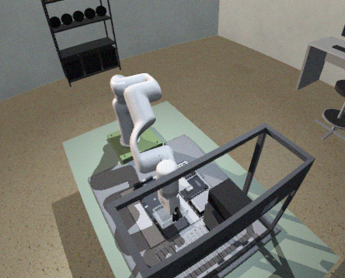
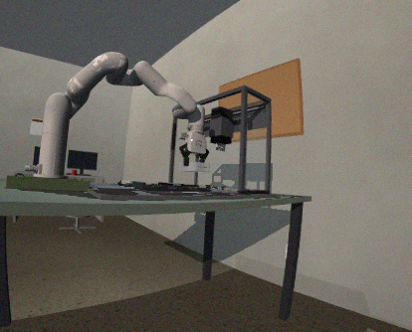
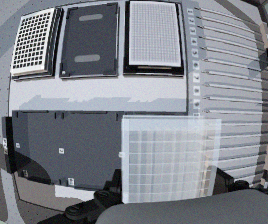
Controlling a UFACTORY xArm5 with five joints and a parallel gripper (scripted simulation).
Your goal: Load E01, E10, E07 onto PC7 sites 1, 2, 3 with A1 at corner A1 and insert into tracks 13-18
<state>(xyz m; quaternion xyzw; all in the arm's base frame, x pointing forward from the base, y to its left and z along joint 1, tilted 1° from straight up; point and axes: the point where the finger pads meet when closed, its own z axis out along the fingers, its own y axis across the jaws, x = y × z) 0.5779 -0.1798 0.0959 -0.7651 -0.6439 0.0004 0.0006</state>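
Right now the plate carrier PC7 is 110 mm behind my hand, 20 mm to the left of it and 100 mm below it. The rest, counted from my hand: pale block (20 mm below); deep-well block E07 (30 mm ahead, 190 mm to the left, 100 mm below); nest S3 (30 mm ahead, 190 mm to the left, 110 mm below).
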